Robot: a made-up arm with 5 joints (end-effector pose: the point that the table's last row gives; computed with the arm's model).
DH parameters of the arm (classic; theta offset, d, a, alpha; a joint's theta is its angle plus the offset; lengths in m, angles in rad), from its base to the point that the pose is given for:
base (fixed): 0 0 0.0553 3.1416
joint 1: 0 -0.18 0.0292 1.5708
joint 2: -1.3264 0 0.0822 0
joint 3: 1.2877 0 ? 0
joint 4: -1.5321 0.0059 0 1.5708
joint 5: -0.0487 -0.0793 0 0
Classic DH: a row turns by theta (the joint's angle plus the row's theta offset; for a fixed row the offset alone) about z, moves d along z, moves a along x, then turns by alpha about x.
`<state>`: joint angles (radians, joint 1 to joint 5).
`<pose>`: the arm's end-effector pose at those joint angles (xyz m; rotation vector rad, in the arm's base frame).
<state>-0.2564 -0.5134 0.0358 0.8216 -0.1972</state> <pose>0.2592 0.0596 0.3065 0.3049 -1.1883 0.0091</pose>
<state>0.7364 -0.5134 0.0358 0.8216 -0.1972</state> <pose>0.2166 -0.1383 0.3065 -0.3088 -1.2339 -0.8521</pose>
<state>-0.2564 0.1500 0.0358 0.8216 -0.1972</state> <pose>0.2970 0.0695 0.1669 0.1400 -0.5457 0.0102</pose>
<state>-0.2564 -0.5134 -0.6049 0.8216 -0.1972</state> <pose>0.1926 0.0421 0.4197 0.4641 -1.8089 0.0072</pose>
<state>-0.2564 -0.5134 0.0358 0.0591 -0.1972</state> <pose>0.2571 0.0590 0.3655 0.4944 -1.9269 0.0068</pose>
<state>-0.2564 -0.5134 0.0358 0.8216 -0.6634</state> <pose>0.2592 0.0596 0.3065 0.5756 -1.0942 -0.3967</pose>
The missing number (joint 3, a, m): 0.1499
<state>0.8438 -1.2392 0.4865 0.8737 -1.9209</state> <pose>0.1556 -0.1039 0.3218 1.0326 -1.6365 -2.1552</pose>
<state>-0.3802 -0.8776 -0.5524 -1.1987 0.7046</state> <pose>-0.0149 -0.0217 0.4343 0.2949 2.1255 0.6211</pose>
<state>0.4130 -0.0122 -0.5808 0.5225 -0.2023</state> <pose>0.2850 -0.0942 0.3541 -0.1348 -1.6602 -0.5059</pose>
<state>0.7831 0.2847 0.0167 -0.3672 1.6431</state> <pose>0.2682 -0.2036 0.2172 -1.5525 -0.6238 0.6182</pose>
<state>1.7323 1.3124 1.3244 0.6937 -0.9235</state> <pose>0.0764 0.0926 0.1185 0.8268 2.0698 -1.7992</pose>
